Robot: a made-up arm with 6 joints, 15 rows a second.
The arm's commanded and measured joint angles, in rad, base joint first. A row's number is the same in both.
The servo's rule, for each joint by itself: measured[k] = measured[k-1] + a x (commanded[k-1-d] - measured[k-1]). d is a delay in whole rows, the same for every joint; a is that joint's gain. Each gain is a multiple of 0.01, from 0.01 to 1. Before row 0 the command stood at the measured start. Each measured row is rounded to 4 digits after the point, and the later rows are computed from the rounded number. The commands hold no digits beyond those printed.
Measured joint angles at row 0:
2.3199, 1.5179, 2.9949, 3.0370, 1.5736, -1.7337
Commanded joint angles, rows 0 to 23:
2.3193, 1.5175, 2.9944, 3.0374, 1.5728, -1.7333
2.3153, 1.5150, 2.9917, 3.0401, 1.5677, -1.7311
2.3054, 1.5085, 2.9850, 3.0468, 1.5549, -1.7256
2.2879, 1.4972, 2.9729, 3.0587, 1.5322, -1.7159
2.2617, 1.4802, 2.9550, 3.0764, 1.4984, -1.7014
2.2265, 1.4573, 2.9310, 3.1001, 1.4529, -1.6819
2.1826, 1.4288, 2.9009, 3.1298, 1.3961, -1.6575
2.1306, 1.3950, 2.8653, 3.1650, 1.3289, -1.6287
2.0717, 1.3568, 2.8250, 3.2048, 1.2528, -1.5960
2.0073, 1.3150, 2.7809, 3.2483, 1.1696, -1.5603
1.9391, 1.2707, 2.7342, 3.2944, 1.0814, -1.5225
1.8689, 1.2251, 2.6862, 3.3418, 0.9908, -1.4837
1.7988, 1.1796, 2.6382, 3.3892, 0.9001, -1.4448
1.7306, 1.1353, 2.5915, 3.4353, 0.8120, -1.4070
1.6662, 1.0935, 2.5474, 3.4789, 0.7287, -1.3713
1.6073, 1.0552, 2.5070, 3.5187, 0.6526, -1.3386
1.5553, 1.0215, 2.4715, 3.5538, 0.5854, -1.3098
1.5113, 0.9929, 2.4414, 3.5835, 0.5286, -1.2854
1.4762, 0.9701, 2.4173, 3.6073, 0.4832, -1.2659
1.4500, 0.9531, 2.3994, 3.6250, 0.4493, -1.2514
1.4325, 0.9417, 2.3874, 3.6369, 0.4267, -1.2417
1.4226, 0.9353, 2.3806, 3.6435, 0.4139, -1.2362
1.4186, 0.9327, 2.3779, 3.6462, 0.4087, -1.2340
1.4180, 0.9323, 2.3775, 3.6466, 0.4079, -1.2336
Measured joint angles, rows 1 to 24:
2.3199, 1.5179, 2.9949, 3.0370, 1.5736, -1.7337
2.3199, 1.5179, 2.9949, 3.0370, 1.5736, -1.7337
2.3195, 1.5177, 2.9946, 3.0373, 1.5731, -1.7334
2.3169, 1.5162, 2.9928, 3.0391, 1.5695, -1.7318
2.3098, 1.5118, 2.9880, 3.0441, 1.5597, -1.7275
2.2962, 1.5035, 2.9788, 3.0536, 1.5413, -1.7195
2.2748, 1.4902, 2.9643, 3.0684, 1.5126, -1.7070
2.2449, 1.4714, 2.9440, 3.0890, 1.4726, -1.6897
2.2063, 1.4471, 2.9177, 3.1155, 1.4213, -1.6675
2.1594, 1.4174, 2.8857, 3.1477, 1.3594, -1.6407
2.1050, 1.3829, 2.8487, 3.1848, 1.2880, -1.6099
2.0444, 1.3442, 2.8073, 3.2261, 1.2087, -1.5757
1.9791, 1.3023, 2.7627, 3.2705, 1.1234, -1.5390
1.9108, 1.2583, 2.7160, 3.3168, 1.0346, -1.5008
1.8414, 1.2134, 2.6685, 3.3639, 0.9445, -1.4622
1.7727, 1.1689, 2.6215, 3.4103, 0.8557, -1.4241
1.7067, 1.1259, 2.5763, 3.4549, 0.7706, -1.3877
1.6451, 1.0856, 2.5340, 3.4964, 0.6915, -1.3538
1.5894, 1.0491, 2.4959, 3.5337, 0.6204, -1.3234
1.5410, 1.0171, 2.4627, 3.5661, 0.5589, -1.2972
1.5008, 0.9903, 2.4350, 3.5929, 0.5082, -1.2756
1.4693, 0.9691, 2.4133, 3.6138, 0.4687, -1.2589
1.4465, 0.9535, 2.3975, 3.6288, 0.4406, -1.2470
1.4317, 0.9431, 2.3872, 3.6384, 0.4227, -1.2395
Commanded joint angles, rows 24 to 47:
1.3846, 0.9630, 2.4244, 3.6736, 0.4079, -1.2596
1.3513, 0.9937, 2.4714, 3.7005, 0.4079, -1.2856
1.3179, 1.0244, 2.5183, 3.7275, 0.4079, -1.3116
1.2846, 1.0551, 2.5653, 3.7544, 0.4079, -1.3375
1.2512, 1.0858, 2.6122, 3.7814, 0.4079, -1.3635
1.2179, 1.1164, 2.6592, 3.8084, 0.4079, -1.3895
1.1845, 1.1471, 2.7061, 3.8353, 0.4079, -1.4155
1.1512, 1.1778, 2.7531, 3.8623, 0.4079, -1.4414
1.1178, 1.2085, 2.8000, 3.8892, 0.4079, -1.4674
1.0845, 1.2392, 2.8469, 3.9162, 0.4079, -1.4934
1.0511, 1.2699, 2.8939, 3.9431, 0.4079, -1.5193
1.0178, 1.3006, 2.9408, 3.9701, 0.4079, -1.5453
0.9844, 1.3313, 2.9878, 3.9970, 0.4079, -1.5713
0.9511, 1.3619, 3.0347, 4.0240, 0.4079, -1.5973
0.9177, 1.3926, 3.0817, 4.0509, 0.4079, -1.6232
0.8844, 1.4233, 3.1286, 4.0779, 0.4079, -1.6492
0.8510, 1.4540, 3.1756, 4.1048, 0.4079, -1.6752
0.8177, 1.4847, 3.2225, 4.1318, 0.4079, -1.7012
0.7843, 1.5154, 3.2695, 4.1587, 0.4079, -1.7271
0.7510, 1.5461, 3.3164, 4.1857, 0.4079, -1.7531
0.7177, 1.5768, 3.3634, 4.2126, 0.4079, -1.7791
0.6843, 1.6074, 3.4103, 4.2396, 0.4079, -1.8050
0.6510, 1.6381, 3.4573, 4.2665, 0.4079, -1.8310
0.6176, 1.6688, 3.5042, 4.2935, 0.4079, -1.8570
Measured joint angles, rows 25 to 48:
1.4236, 0.9372, 2.3815, 3.6435, 0.4133, -1.2357
1.4201, 0.9344, 2.3791, 3.6455, 0.4097, -1.2343
1.3981, 0.9507, 2.4067, 3.6638, 0.4085, -1.2518
1.3691, 0.9752, 2.4462, 3.6877, 0.4081, -1.2751
1.3374, 1.0032, 2.4902, 3.7136, 0.4080, -1.3003
1.3047, 1.0328, 2.5360, 3.7401, 0.4079, -1.3260
1.2715, 1.0630, 2.5825, 3.7669, 0.4079, -1.3519
1.2383, 1.0934, 2.6293, 3.7939, 0.4079, -1.3778
1.2049, 1.1240, 2.6761, 3.8208, 0.4079, -1.4038
1.1716, 1.1547, 2.7231, 3.8478, 0.4079, -1.4297
1.1382, 1.1854, 2.7700, 3.8747, 0.4079, -1.4557
1.1049, 1.2161, 2.8169, 3.9017, 0.4079, -1.4817
1.0715, 1.2468, 2.8639, 3.9286, 0.4079, -1.5076
1.0382, 1.2775, 2.9108, 3.9556, 0.4079, -1.5336
1.0048, 1.3082, 2.9578, 3.9825, 0.4079, -1.5596
0.9715, 1.3388, 3.0047, 4.0095, 0.4079, -1.5856
0.9381, 1.3695, 3.0517, 4.0364, 0.4079, -1.6115
0.9048, 1.4002, 3.0986, 4.0634, 0.4079, -1.6375
0.8714, 1.4309, 3.1456, 4.0903, 0.4079, -1.6635
0.8381, 1.4616, 3.1925, 4.1173, 0.4079, -1.6895
0.8047, 1.4923, 3.2395, 4.1442, 0.4079, -1.7154
0.7714, 1.5230, 3.2864, 4.1712, 0.4079, -1.7414
0.7381, 1.5537, 3.3334, 4.1981, 0.4079, -1.7674
0.7047, 1.5843, 3.3803, 4.2251, 0.4079, -1.7933

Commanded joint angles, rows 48 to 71:
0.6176, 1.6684, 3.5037, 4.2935, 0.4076, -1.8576
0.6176, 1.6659, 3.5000, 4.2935, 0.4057, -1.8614
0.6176, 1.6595, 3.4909, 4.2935, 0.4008, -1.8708
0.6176, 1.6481, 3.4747, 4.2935, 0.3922, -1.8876
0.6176, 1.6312, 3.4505, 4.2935, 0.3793, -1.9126
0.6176, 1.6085, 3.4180, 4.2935, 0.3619, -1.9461
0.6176, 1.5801, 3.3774, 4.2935, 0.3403, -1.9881
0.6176, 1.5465, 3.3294, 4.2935, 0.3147, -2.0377
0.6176, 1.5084, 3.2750, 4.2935, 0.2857, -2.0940
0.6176, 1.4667, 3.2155, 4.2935, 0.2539, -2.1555
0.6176, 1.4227, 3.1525, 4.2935, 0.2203, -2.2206
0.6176, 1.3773, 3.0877, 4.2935, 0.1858, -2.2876
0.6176, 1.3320, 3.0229, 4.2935, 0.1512, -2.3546
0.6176, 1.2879, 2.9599, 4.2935, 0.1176, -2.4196
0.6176, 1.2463, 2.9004, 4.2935, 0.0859, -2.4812
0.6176, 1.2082, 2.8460, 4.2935, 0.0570, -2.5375
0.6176, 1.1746, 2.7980, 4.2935, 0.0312, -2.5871
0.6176, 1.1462, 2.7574, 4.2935, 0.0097, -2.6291
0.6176, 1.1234, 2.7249, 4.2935, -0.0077, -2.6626
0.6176, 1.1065, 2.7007, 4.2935, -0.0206, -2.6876
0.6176, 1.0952, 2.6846, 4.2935, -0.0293, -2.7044
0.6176, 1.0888, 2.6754, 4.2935, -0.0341, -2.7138
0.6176, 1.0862, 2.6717, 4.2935, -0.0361, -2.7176
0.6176, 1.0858, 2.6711, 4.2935, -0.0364, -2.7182
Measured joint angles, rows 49 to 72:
0.6714, 1.6150, 3.4273, 4.2520, 0.4079, -1.8193
0.6380, 1.6457, 3.4742, 4.2790, 0.4079, -1.8453
0.6254, 1.6586, 3.4922, 4.2884, 0.4077, -1.8538
0.6206, 1.6628, 3.4970, 4.2917, 0.4064, -1.8590
0.6187, 1.6609, 3.4933, 4.2929, 0.4026, -1.8671
0.6180, 1.6536, 3.4820, 4.2933, 0.3956, -1.8812
0.6178, 1.6408, 3.4628, 4.2934, 0.3847, -1.9029
0.6177, 1.6224, 3.4355, 4.2935, 0.3694, -1.9327
0.6176, 1.5983, 3.4001, 4.2935, 0.3499, -1.9709
0.6176, 1.5688, 3.3570, 4.2935, 0.3263, -2.0170
0.6176, 1.5344, 3.3070, 4.2935, 0.2991, -2.0701
0.6176, 1.4958, 3.2512, 4.2935, 0.2688, -2.1290
0.6176, 1.4541, 3.1910, 4.2935, 0.2363, -2.1922
0.6176, 1.4103, 3.1280, 4.2935, 0.2025, -2.2580
0.6176, 1.3657, 3.0639, 4.2935, 0.1681, -2.3247
0.6176, 1.3214, 3.0005, 4.2935, 0.1343, -2.3902
0.6176, 1.2786, 2.9394, 4.2935, 0.1019, -2.4530
0.6176, 1.2385, 2.8824, 4.2935, 0.0718, -2.5113
0.6176, 1.2021, 2.8309, 4.2935, 0.0446, -2.5636
0.6176, 1.1702, 2.7861, 4.2935, 0.0212, -2.6088
0.6176, 1.1435, 2.7488, 4.2935, 0.0018, -2.6459
0.6176, 1.1224, 2.7195, 4.2935, -0.0132, -2.6747
0.6176, 1.1069, 2.6982, 4.2935, -0.0240, -2.6952
0.6176, 1.0966, 2.6843, 4.2935, -0.0308, -2.7080

